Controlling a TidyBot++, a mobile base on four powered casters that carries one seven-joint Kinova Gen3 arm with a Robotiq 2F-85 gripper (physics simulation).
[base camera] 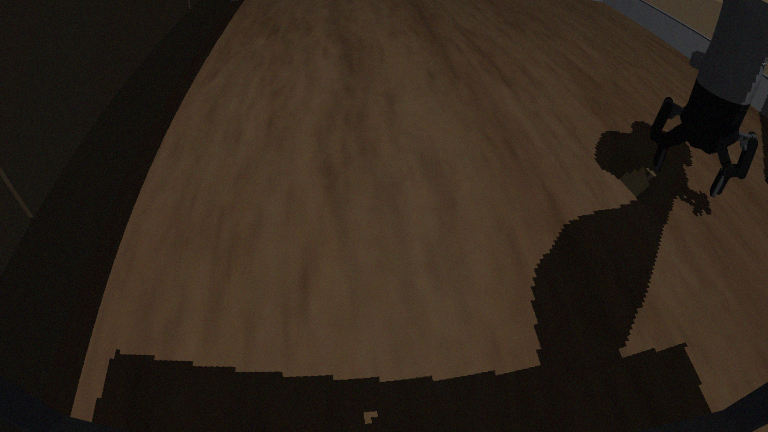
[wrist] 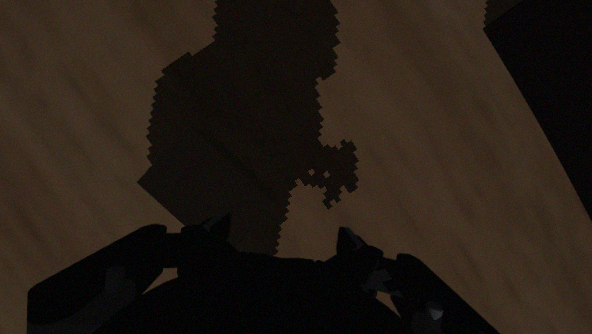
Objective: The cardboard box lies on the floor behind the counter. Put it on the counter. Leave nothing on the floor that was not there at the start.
Labels:
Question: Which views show the gripper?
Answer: The base camera view and the wrist view: all of them.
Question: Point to a tall black unit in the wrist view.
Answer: At 540,51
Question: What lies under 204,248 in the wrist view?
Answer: The gripper.

